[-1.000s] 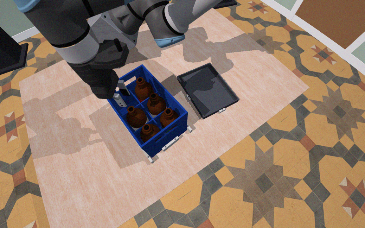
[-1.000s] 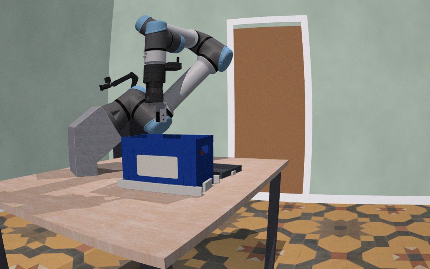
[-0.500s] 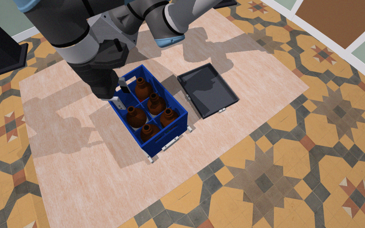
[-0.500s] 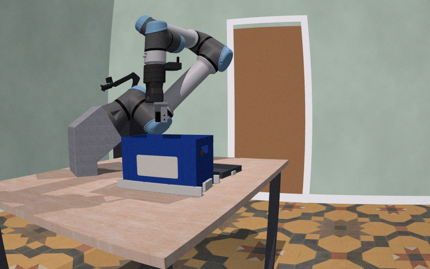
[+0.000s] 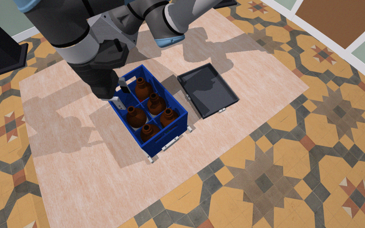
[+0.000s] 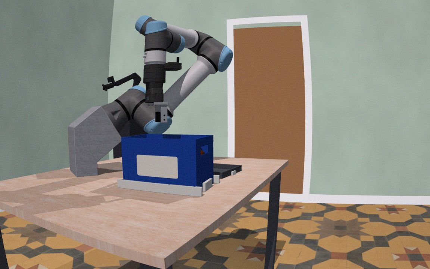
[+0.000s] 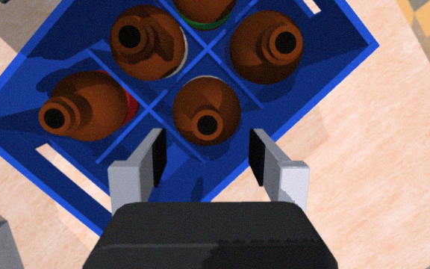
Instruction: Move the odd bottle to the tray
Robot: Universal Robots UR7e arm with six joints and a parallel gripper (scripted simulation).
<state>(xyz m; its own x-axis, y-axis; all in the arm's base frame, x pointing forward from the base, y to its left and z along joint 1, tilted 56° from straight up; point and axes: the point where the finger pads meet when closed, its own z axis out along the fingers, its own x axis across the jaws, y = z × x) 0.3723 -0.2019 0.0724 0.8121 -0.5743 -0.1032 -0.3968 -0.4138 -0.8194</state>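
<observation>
My hand is 160 mm above the blue crate, 40 mm to the right of it and 10 mm past it. Also, from my hand: glass bottle (150 mm below, 110 mm behind, 60 mm to the left); then dark tray (340 mm to the left, 230 mm below, 70 mm behind).
</observation>
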